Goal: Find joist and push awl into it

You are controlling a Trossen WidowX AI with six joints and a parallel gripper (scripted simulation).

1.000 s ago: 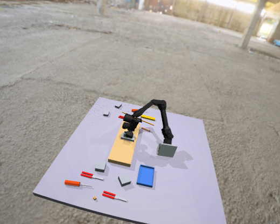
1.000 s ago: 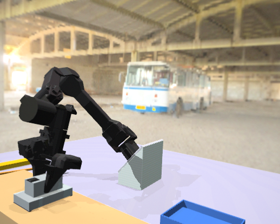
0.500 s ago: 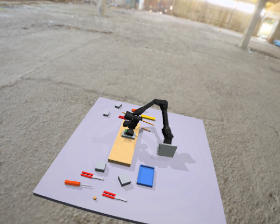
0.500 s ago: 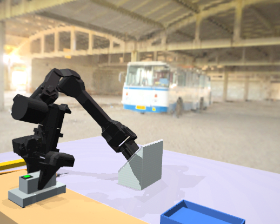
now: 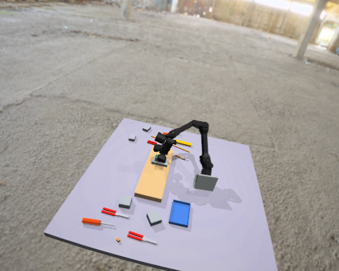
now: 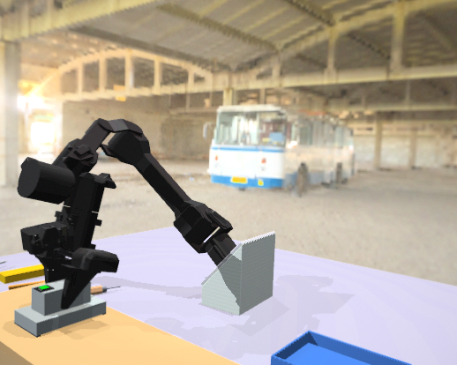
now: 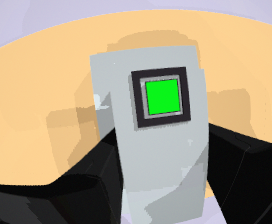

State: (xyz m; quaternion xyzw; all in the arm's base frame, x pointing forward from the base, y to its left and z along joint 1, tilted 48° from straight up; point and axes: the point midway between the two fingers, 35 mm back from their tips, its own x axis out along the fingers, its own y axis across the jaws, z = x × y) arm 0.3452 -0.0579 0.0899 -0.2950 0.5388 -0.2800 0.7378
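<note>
Right now my gripper tip is 40 cm to the right of the blue tray, 18 cm past it and 5 cm above it. From my gripper tip the other things lie so: wooden-handled awl: 19 cm behind, 13 cm to the right, 6 cm below; then grey stud finder: 2 cm above, 1 cm ahead; then yellow bar: 34 cm to the right, 19 cm behind, 6 cm below.
</note>
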